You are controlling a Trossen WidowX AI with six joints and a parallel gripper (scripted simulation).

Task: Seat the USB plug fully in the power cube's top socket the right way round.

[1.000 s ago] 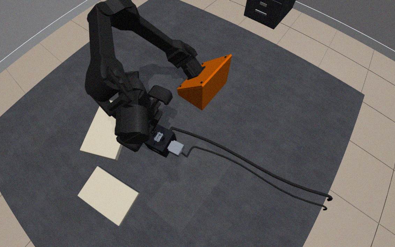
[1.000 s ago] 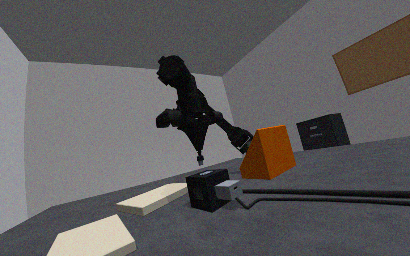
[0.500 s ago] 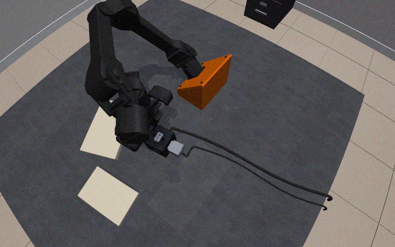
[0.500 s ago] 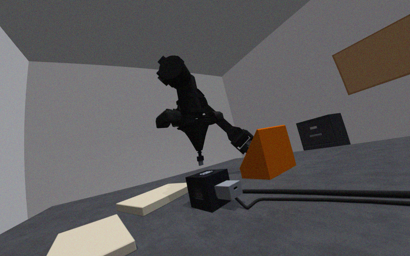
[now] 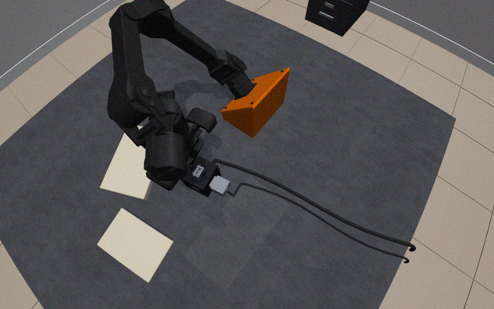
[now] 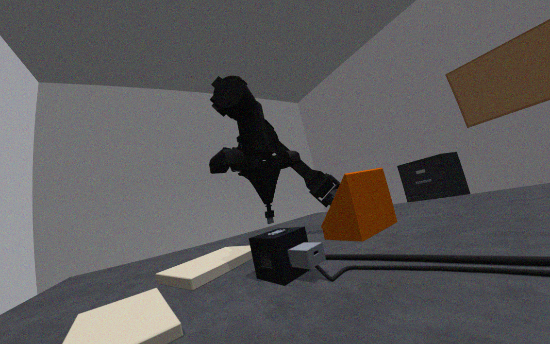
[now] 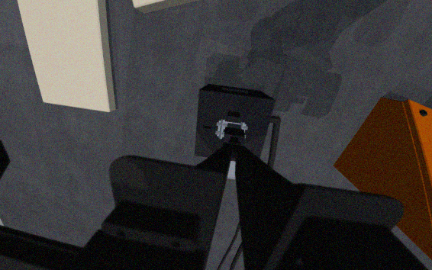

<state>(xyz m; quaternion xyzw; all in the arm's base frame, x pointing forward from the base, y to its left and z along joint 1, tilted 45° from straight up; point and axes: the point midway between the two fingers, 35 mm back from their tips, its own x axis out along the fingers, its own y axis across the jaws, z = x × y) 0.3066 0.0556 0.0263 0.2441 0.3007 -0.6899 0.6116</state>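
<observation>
The small USB plug is 2 cm below my gripper tip. Also, from my gripper tip: metal USB socket: 6 cm below, 1 cm to the left.
</observation>
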